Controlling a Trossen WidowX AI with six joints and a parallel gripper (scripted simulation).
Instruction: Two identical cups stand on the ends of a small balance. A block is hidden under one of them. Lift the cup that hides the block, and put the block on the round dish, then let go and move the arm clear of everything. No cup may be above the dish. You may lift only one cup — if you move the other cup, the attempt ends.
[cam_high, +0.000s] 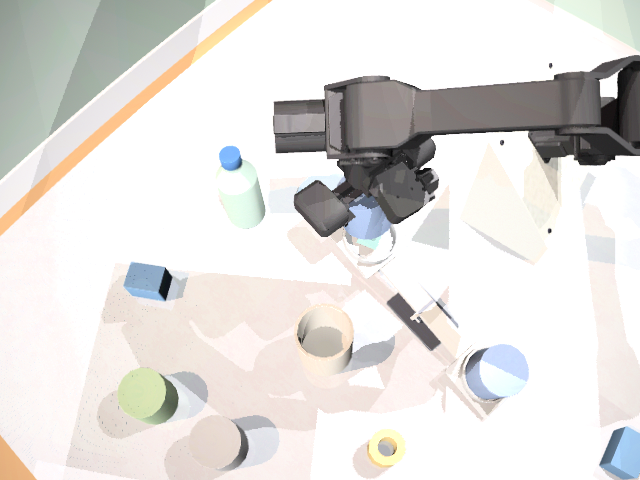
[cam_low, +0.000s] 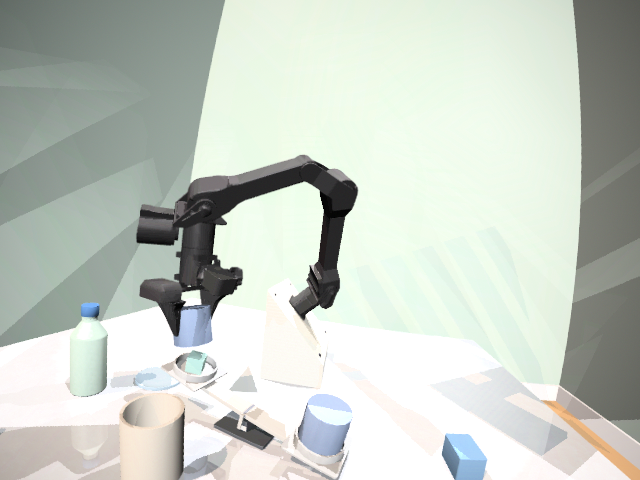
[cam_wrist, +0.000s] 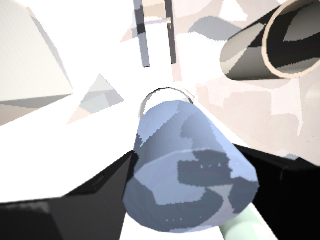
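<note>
The small green block lies 10 mm to the left of my gripper tip and 60 mm below it. From my gripper tip the other things lie so: pale green bottle (30 mm ahead, 200 mm to the right, 30 mm below); then round dish (60 mm behind, 100 mm to the right, 140 mm below); then beige cup (160 mm ahead, 30 mm to the left, 100 mm below).
</note>
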